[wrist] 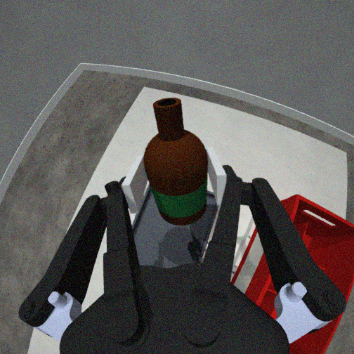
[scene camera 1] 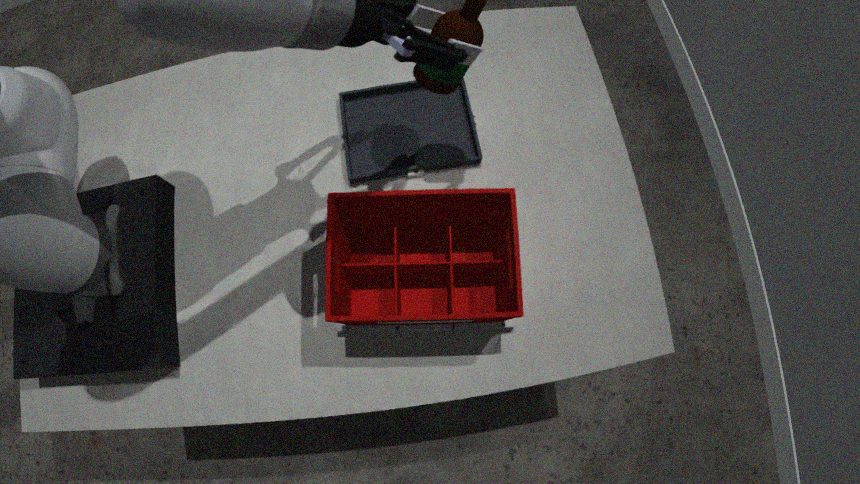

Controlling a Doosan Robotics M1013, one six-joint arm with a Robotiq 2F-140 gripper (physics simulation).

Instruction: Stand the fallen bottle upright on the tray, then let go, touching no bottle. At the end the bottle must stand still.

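Places are measured from the arm's base along level axes (x up, y right, z ahead), in metres.
Pixels of known places: gripper, fingertip midpoint: (scene camera 1: 458, 38); arm's base, link origin: (scene camera 1: 88, 258).
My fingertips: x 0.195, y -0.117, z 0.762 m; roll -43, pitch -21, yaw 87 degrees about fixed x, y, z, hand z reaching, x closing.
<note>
For each thing: its middle in the pictures, then the offset to it from my fingertips. "*": a spot on its surface instead. Level surfaces: height alone.
- brown bottle, body centre: (scene camera 1: 455, 39) dx +0.000, dy +0.002, dz -0.004 m
- dark grey tray, surface spot: (scene camera 1: 373, 114) * dx -0.260, dy -0.054, dz -0.145 m
- red crate, surface spot: (scene camera 1: 328, 258) * dx -0.090, dy +0.254, dz -0.249 m
- white table, surface height: dx -0.265 m
The brown bottle (scene camera 1: 458, 28) (wrist: 176, 162) with a green label is held clear of the tray, neck up and base down; it looks roughly upright, but its exact tilt is hard to tell. My gripper (scene camera 1: 448, 34) (wrist: 175, 162) is shut on the bottle's body, with one pale finger pad on each side above the label. The dark grey tray (scene camera 1: 373, 114) (wrist: 150, 237) lies on the table below. In the scene view the bottle's base overlaps the tray's back right edge, and shadows fall across the tray.
A red crate (scene camera 1: 328, 258) (wrist: 330, 229) with dividers stands in front of the tray in the scene view, and to the right in the wrist view. A black block (scene camera 1: 167, 270) stands at the left beside the arm on the white table (scene camera 1: 577, 240).
</note>
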